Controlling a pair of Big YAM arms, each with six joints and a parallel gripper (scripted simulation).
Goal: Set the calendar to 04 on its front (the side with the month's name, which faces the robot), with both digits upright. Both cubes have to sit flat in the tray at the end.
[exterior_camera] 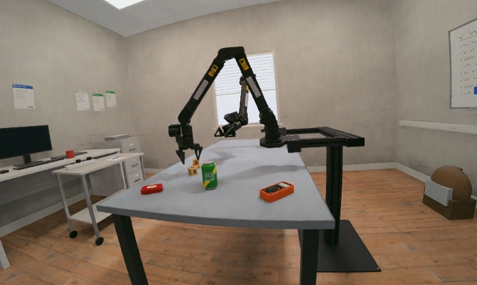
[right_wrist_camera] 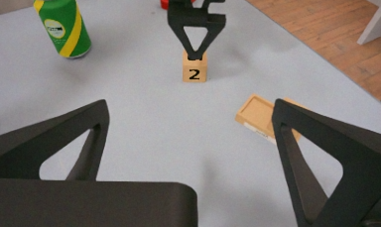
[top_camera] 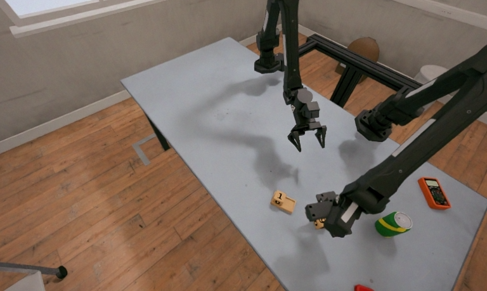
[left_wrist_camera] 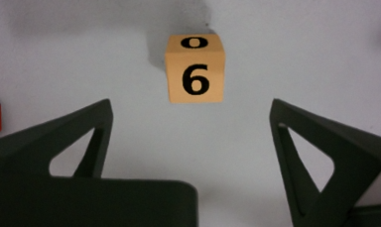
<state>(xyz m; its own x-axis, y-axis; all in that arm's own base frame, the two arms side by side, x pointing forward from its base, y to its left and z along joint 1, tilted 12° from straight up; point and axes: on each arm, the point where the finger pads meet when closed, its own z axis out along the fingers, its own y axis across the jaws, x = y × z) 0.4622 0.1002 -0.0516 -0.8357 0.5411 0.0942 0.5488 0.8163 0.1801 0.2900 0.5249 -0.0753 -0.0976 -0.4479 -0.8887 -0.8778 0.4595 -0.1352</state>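
The wooden calendar tray lies 4 cm ahead of my left hand, 15 cm to the right of it and 7 cm below it. Also, from my left hand: orange multimeter 45 cm behind, 27 cm to the left, 7 cm below; then red tin 10 cm ahead, 25 cm to the left, 7 cm below; then green can 16 cm behind, 18 cm to the left, 2 cm below.
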